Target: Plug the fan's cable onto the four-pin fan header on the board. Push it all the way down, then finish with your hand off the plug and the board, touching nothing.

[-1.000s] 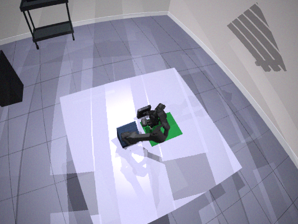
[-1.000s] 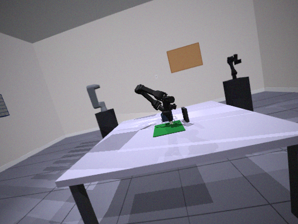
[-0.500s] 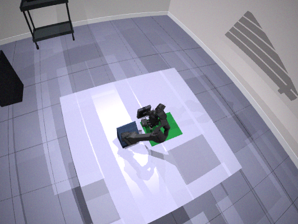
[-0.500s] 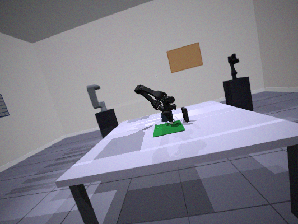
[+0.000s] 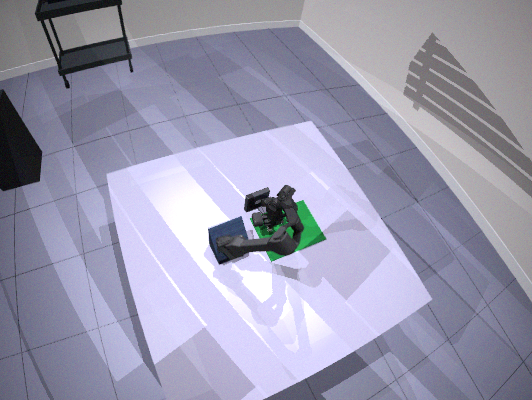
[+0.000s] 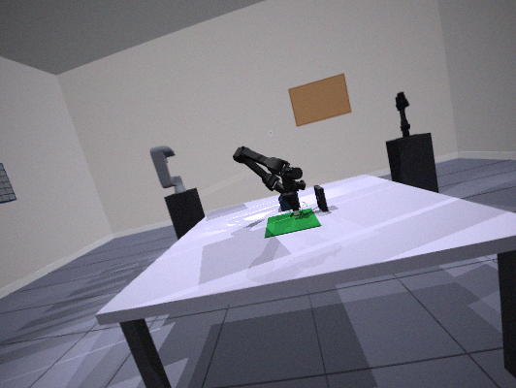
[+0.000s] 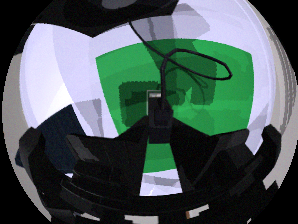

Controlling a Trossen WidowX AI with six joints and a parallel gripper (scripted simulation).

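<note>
The green board lies 9 cm ahead of my gripper tip, 3 cm to the right of it and 5 cm below it. From my gripper tip the other things lie so: black fan: 2 cm behind, 13 cm to the left, 2 cm above; dark fan plug: 1 cm to the left, 1 cm above.
</note>
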